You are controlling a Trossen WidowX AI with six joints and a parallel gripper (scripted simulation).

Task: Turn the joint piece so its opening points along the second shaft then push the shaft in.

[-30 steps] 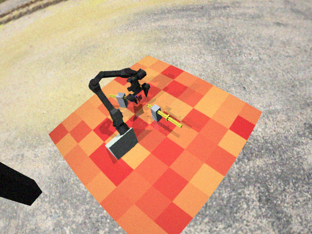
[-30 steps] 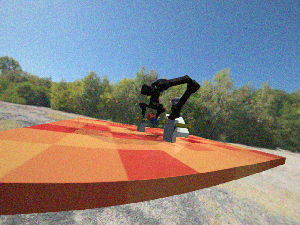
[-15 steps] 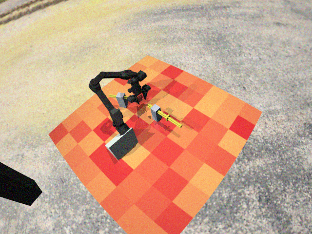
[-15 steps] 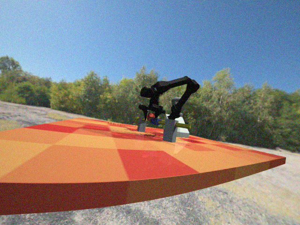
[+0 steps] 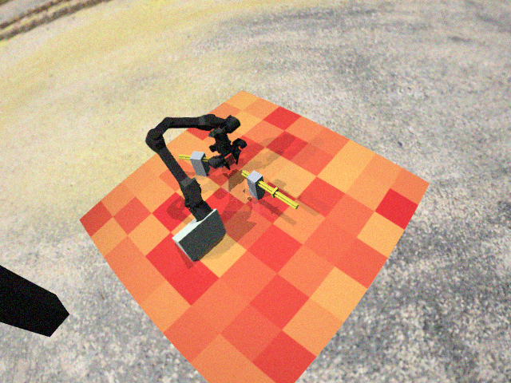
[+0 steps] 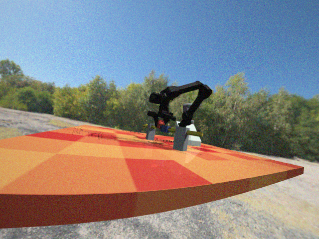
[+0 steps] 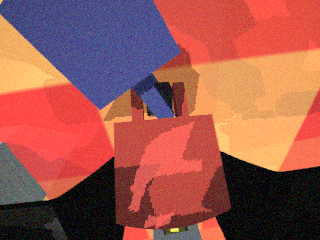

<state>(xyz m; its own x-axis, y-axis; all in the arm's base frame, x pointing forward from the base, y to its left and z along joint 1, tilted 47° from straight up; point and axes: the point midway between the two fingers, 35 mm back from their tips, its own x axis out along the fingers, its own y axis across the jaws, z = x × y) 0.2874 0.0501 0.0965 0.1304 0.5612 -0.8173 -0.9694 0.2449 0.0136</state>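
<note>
The red square joint piece is 20 mm to the left of my gripper tip and 30 mm above it.
</note>
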